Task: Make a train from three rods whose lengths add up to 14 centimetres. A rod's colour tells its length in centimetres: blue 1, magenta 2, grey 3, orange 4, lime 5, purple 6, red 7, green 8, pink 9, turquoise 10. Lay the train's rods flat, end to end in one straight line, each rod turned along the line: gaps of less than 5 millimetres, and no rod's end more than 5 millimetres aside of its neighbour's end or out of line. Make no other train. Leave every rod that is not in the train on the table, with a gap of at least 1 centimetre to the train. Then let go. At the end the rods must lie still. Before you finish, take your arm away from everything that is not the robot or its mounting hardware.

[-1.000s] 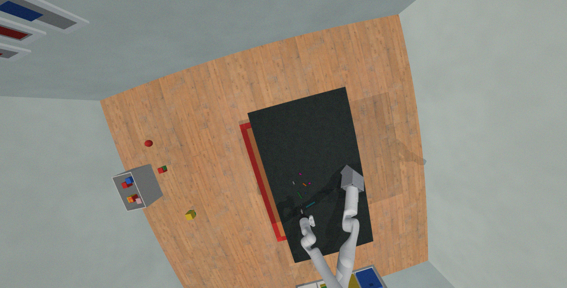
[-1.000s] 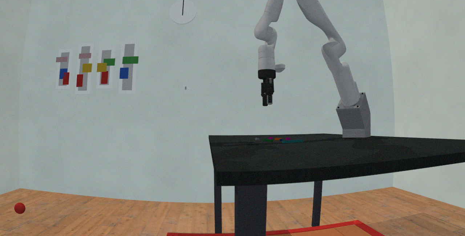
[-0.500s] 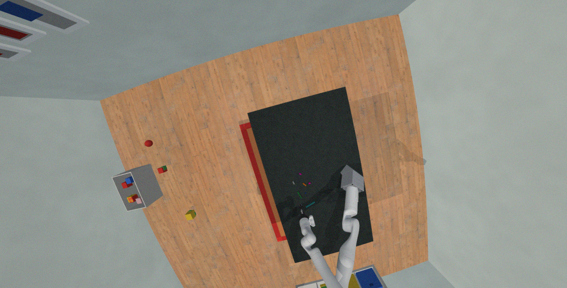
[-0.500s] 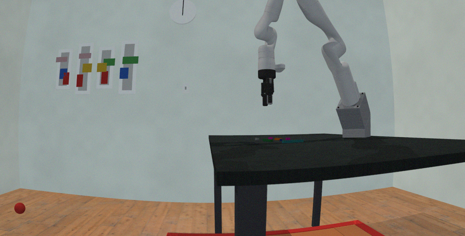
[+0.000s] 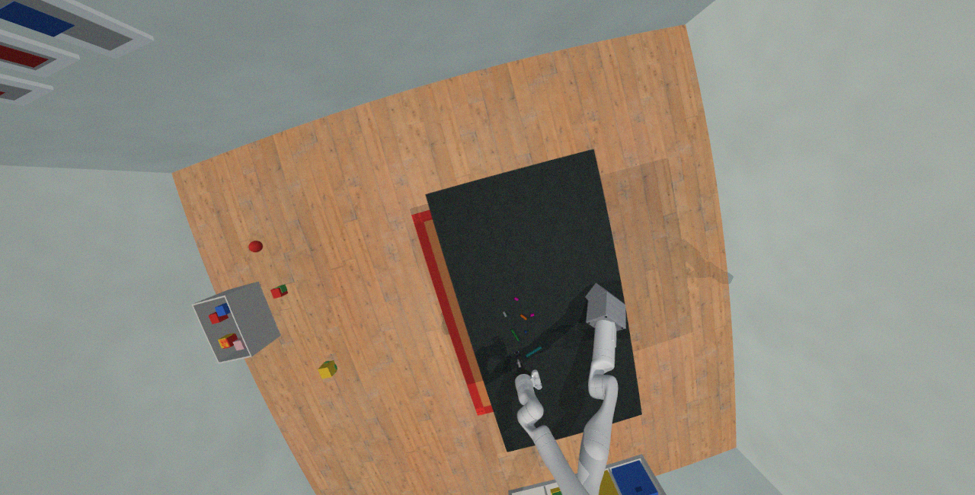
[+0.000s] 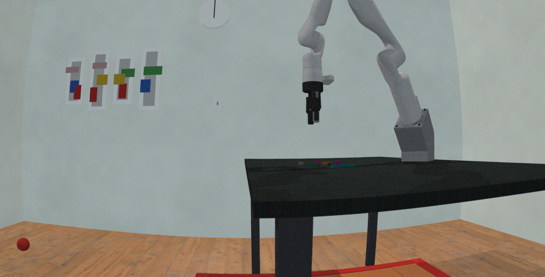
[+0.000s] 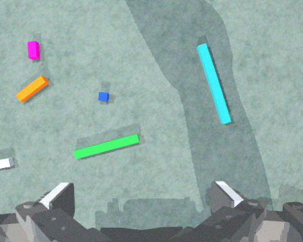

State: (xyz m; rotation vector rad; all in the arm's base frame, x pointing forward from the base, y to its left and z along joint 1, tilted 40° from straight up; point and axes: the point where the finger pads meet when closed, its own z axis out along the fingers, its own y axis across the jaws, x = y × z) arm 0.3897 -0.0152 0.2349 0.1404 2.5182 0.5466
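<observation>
The small blue rod lies 150 mm below my hand, 70 mm behind it and 50 mm to the right of it. The rest, counted from my hand: green rod 150 mm below, 50 mm to the right, 10 mm behind; turquoise rod 150 mm below, 90 mm behind, 80 mm to the left; orange rod 150 mm below, 140 mm to the right, 80 mm behind.
</observation>
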